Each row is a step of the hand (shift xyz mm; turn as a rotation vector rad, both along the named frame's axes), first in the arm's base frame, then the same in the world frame.
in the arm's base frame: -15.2 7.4 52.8 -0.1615 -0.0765 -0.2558
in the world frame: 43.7 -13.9 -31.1 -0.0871 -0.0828 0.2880
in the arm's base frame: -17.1 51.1 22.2 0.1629 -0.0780 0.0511
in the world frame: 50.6 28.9 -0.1 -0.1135 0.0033 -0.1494
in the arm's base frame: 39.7 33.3 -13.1 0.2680 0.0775 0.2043
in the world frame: -14.5 50.6 -9.3 -0.0081 0.1487 -0.3121
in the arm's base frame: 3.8 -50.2 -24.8 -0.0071 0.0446 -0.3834
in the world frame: -43.3 -34.1 10.3 -0.1919 0.1253 0.3107
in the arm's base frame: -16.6 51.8 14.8 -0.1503 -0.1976 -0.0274
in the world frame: 46.4 31.5 5.5 -0.0275 -0.2329 0.0858
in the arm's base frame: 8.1 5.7 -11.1 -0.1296 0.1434 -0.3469
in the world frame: -8.4 11.4 4.6 -0.0421 0.1384 0.3698
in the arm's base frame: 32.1 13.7 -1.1 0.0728 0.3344 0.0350
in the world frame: -13.3 27.6 -16.8 0.1529 0.3070 -0.0262
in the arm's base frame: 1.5 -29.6 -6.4 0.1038 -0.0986 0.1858
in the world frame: -20.4 -22.5 0.1 -0.0104 -0.0753 -0.2219
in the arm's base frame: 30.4 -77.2 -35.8 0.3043 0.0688 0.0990
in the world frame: -80.6 -40.9 -0.9 -0.0958 0.1845 -0.2528
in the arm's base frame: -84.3 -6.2 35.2 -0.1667 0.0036 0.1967
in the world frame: 69.3 -55.3 22.7 0.2185 -0.1265 -0.0525
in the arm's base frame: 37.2 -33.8 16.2 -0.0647 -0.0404 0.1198
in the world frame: -31.8 -13.7 -39.8 0.0875 -0.0944 -0.0601
